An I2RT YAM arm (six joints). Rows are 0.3 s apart.
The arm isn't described. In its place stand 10 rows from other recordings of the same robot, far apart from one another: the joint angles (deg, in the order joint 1, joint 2, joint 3, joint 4, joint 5, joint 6), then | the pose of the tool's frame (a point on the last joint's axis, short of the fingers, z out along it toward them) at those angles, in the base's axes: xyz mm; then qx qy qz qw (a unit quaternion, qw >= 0).
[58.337 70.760 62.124 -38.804 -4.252 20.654] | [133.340, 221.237, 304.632, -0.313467, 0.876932, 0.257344, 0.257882]
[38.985 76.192 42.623 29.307 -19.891 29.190] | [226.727, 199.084, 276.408, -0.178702, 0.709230, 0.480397, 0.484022]
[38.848 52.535 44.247 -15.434 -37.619 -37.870] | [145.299, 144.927, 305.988, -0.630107, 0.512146, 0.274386, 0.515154]
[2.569 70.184 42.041 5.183 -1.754 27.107] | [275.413, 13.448, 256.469, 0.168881, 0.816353, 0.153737, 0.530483]
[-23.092 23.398 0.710 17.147 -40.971 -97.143] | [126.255, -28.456, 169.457, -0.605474, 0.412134, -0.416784, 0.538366]
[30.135 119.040 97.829 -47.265 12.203 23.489] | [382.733, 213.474, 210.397, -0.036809, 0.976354, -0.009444, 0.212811]
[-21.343 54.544 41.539 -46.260 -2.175 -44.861] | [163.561, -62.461, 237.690, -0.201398, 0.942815, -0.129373, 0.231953]
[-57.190 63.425 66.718 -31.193 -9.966 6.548] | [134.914, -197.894, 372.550, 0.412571, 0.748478, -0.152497, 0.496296]
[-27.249 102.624 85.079 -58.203 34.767 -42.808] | [306.136, -180.498, 254.405, 0.091460, -0.943256, 0.310711, 0.073220]
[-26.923 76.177 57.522 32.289 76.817 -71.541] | [241.133, -161.330, 367.692, 0.267906, 0.633519, -0.717274, 0.111345]
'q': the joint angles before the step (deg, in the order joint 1, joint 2, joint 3, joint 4, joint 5, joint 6). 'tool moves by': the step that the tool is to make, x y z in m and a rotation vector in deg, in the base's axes. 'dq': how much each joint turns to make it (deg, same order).
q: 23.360 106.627 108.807 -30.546 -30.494 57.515
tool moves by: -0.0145 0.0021 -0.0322 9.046 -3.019 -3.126
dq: 1.141 -6.630 -19.972 24.472 1.204 9.394
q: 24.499 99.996 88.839 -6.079 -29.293 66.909
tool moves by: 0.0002 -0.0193 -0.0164 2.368 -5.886 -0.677
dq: -2.602 -2.206 -8.734 12.516 -1.827 -0.706
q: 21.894 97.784 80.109 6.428 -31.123 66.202
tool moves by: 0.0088 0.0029 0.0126 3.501 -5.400 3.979
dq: -0.400 1.945 2.326 6.359 -4.508 0.772
